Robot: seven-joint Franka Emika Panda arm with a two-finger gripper.
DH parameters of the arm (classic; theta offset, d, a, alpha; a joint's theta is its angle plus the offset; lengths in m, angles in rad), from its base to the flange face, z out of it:
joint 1: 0 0.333 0 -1.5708
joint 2: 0 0 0 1.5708
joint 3: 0 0.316 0.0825 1.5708
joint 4: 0 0 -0.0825 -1.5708
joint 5: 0 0.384 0 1.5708
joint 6: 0 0 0.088 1.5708
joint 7: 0 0.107 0 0
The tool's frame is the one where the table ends.
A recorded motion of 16 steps. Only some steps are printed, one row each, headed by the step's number.
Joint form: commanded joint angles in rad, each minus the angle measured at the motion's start. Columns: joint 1, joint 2, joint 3, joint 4, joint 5, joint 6, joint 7.
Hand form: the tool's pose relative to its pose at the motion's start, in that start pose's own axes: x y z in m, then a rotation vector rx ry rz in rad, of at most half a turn. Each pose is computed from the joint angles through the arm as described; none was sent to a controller.
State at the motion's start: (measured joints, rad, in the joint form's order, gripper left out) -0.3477 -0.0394 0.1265 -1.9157 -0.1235 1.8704 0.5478
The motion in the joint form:
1: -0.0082 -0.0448 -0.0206 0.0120 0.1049 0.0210 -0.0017
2: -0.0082 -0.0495 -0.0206 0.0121 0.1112 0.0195 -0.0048
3: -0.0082 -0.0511 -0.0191 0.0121 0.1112 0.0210 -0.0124
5: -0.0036 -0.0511 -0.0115 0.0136 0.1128 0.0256 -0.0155
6: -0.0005 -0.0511 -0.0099 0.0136 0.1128 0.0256 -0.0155
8: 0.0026 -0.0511 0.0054 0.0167 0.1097 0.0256 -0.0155
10: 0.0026 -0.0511 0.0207 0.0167 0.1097 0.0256 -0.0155
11: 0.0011 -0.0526 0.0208 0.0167 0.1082 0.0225 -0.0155
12: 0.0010 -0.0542 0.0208 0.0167 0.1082 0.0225 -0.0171
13: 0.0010 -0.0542 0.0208 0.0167 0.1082 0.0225 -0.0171
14: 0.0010 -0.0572 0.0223 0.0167 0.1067 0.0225 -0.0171
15: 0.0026 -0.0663 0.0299 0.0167 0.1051 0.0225 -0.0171
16: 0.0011 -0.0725 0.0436 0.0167 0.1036 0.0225 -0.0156
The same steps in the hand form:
1: 0.0006 0.0119 -0.0304 0.1192 0.0155 0.0630
2: -0.0005 0.0121 -0.0329 0.1256 0.0157 0.0619
3: -0.0010 0.0116 -0.0340 0.1269 0.0191 0.0530
5: -0.0036 0.0054 -0.0360 0.1314 0.0246 0.0385
6: -0.0048 0.0031 -0.0363 0.1315 0.0249 0.0338
8: -0.0093 -0.0056 -0.0389 0.1305 0.0304 0.0148
10: -0.0136 -0.0130 -0.0399 0.1304 0.0316 -0.0005
11: -0.0137 -0.0119 -0.0403 0.1280 0.0310 0.0005
12: -0.0139 -0.0116 -0.0411 0.1286 0.0326 -0.0009
13: -0.0139 -0.0116 -0.0411 0.1286 0.0326 -0.0009
14: -0.0148 -0.0118 -0.0428 0.1284 0.0363 -0.0026
15: -0.0189 -0.0148 -0.0482 0.1305 0.0462 -0.0116
16: -0.0235 -0.0197 -0.0522 0.1311 0.0537 -0.0222

